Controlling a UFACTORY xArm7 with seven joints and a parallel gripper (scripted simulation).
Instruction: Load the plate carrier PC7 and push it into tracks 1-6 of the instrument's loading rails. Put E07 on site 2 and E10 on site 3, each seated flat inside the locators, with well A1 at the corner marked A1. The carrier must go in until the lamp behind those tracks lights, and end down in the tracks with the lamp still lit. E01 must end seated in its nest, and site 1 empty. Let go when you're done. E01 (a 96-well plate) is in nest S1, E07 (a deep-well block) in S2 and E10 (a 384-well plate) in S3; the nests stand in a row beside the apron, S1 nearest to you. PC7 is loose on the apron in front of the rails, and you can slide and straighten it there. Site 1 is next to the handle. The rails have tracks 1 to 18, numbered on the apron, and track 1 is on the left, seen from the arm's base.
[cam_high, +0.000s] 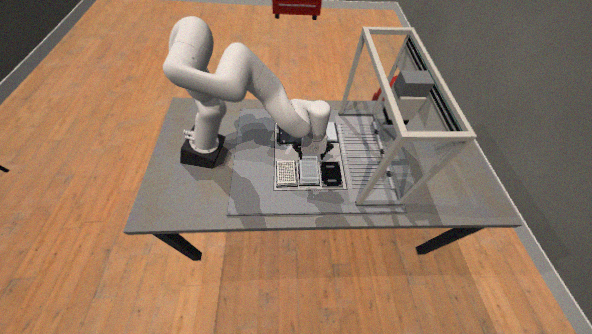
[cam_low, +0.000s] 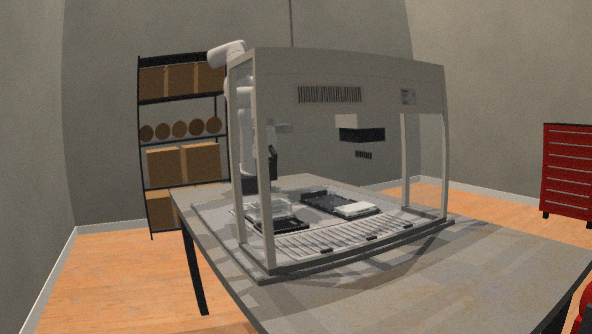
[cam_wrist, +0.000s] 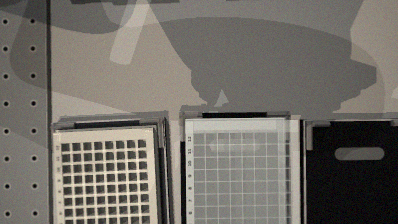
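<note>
Right now the deep-well block E07 is 110 mm below my hand. From my hand the other things lie so: nest: 110 mm ahead, 10 mm to the right, 140 mm below; then dark plate carrier PC7: 10 mm ahead, 250 mm to the left, 130 mm below; then frame post: 410 mm ahead, 160 mm to the right, 100 mm above.
</note>
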